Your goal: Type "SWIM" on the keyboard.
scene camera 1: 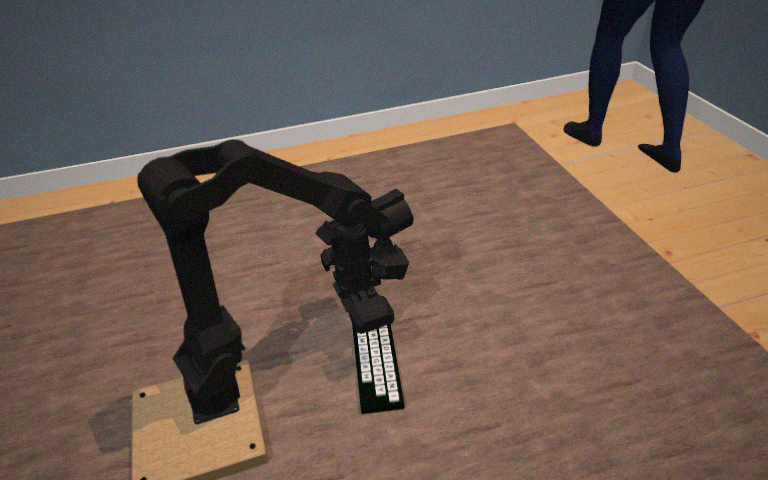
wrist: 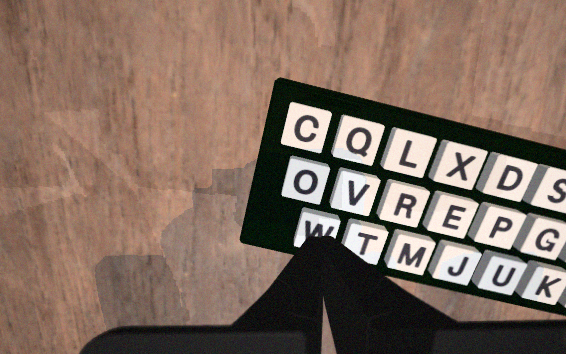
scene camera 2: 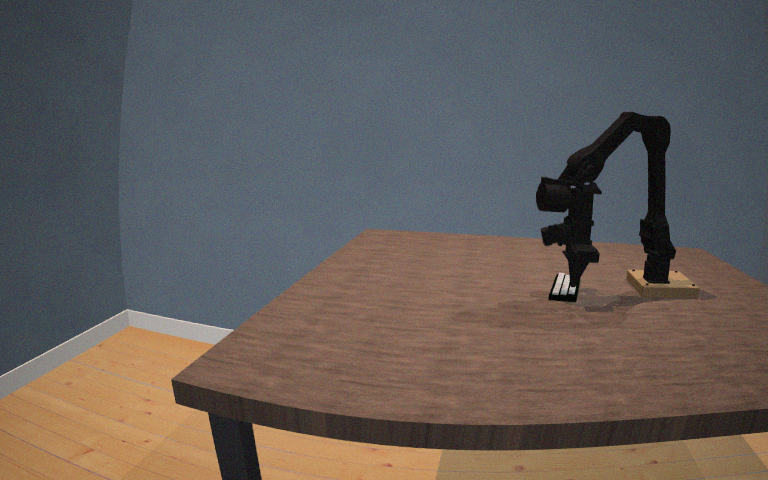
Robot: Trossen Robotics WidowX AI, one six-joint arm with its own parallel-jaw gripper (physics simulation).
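Pixels of known places: gripper, fingertip midpoint: (wrist: 319,248) (scene camera 2: 572,286); arm's base, origin of the base link: (scene camera 1: 214,400) (scene camera 2: 656,280).
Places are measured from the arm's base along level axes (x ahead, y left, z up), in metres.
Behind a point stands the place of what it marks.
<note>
The dark green keyboard (scene camera 1: 370,403) {x 0.219, y -0.081, z -0.015 m} (scene camera 2: 562,298) {x 0.279, y 0.098, z -0.020 m} (wrist: 262,200) {x 0.265, y 0.095, z -0.015 m} has white letter keys and lies on the table. My gripper (scene camera 2: 574,285) {x 0.253, y 0.074, z 0.000 m} (wrist: 319,248) {x 0.253, y 0.074, z 0.000 m} is shut and empty, pointing down at the keyboard's end. In the wrist view its tips cover the lower part of the W key (wrist: 315,220) {x 0.259, y 0.075, z -0.010 m}; I cannot tell whether they touch it. The T key (wrist: 368,243) {x 0.250, y 0.055, z -0.010 m} is right beside the tips. The M key (wrist: 410,254) {x 0.246, y 0.039, z -0.010 m} (scene camera 1: 362,340) {x 0.245, y 0.038, z -0.010 m} is two keys along that row. The S key (wrist: 554,189) {x 0.272, y -0.010, z -0.010 m} (scene camera 1: 387,357) {x 0.272, y -0.011, z -0.010 m} is in the far row. The I key (scene camera 1: 393,396) {x 0.254, y -0.085, z -0.010 m} is at the opposite end.
The brown table (scene camera 1: 538,316) {x 0.553, y -0.008, z -0.026 m} (scene camera 2: 396,350) {x 0.586, y 0.399, z -0.026 m} (wrist: 125,100) {x 0.301, y 0.150, z -0.026 m} carries the keyboard and the arm's wooden base (scene camera 1: 198,452) {x -0.032, y -0.079, z 0.000 m} (scene camera 2: 673,291) {x -0.032, y 0.064, z -0.011 m}. A person's legs (scene camera 1: 606,79) show beyond the table at the upper right of scene camera 1. A blue wall (scene camera 1: 283,56) (scene camera 2: 339,141) stands behind.
</note>
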